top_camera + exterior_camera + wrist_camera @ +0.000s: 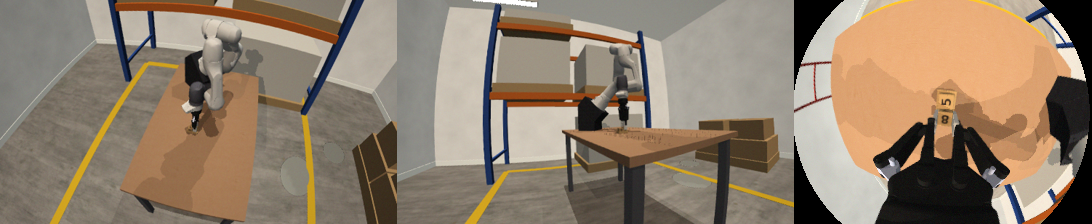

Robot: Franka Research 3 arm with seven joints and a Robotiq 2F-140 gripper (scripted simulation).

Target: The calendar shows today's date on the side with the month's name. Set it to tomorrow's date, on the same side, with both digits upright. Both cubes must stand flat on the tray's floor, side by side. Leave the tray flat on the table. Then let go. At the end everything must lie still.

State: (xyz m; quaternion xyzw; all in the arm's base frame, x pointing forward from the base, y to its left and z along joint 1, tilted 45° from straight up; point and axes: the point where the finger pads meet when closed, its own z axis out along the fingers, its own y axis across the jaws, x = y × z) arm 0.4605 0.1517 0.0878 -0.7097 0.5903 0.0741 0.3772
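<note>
Now: hand 10 mm short of the wooden tray, 20 mm to the left of it and 50 mm above it.
</note>
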